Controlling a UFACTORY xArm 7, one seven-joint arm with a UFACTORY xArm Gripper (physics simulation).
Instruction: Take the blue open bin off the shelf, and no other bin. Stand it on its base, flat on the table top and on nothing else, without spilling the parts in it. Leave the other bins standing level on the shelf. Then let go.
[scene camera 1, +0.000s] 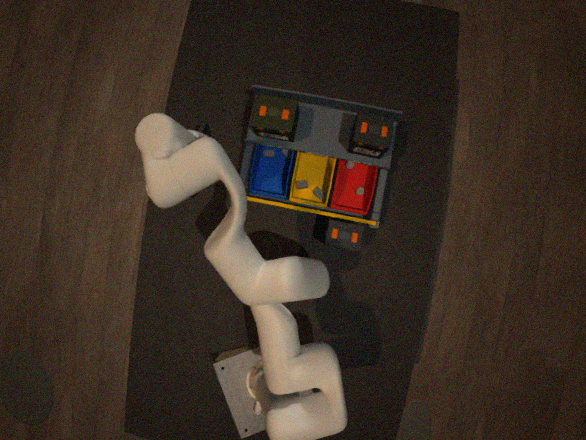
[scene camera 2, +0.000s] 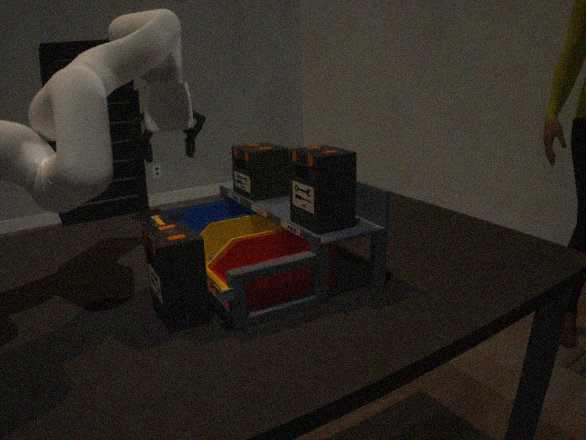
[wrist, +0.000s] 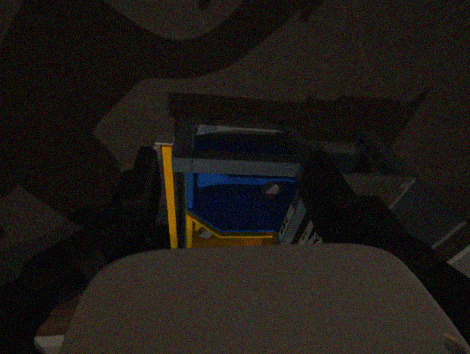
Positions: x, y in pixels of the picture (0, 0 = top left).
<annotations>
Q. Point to a yellow bin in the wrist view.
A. At 219, 239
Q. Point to a blue open bin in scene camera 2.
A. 198, 218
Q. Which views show the yellow bin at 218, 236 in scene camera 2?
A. Scene camera 1, scene camera 2 and the wrist view: all of them.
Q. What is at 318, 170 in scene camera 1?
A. A yellow bin.
</annotations>
